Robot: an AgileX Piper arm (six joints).
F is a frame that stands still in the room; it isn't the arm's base.
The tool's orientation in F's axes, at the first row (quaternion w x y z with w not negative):
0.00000, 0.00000, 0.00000, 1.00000
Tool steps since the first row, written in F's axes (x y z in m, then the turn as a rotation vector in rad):
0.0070, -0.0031, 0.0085, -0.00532, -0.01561, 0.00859
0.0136, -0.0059, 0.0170, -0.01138, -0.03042, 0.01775
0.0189, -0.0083, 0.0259, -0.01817, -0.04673, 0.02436
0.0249, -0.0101, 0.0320, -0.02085, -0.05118, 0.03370
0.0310, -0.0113, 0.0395, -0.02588, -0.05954, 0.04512
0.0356, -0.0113, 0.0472, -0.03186, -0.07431, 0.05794
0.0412, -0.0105, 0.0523, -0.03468, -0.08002, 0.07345
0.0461, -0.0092, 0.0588, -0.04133, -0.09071, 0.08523
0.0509, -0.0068, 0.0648, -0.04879, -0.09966, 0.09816
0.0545, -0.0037, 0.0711, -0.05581, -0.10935, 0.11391
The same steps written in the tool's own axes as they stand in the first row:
-0.0070, 0.0031, 0.0085, 0.00532, 0.01561, 0.00859
-0.0136, 0.0059, 0.0170, 0.01138, 0.03042, 0.01775
-0.0189, 0.0083, 0.0259, 0.01817, 0.04673, 0.02436
-0.0249, 0.0101, 0.0320, 0.02085, 0.05118, 0.03370
-0.0310, 0.0113, 0.0395, 0.02588, 0.05954, 0.04512
-0.0356, 0.0113, 0.0472, 0.03186, 0.07431, 0.05794
-0.0412, 0.0105, 0.0523, 0.03468, 0.08002, 0.07345
-0.0461, 0.0092, 0.0588, 0.04133, 0.09071, 0.08523
-0.0509, 0.0068, 0.0648, 0.04879, 0.09966, 0.09816
-0.0545, 0.0037, 0.0711, 0.05581, 0.10935, 0.11391

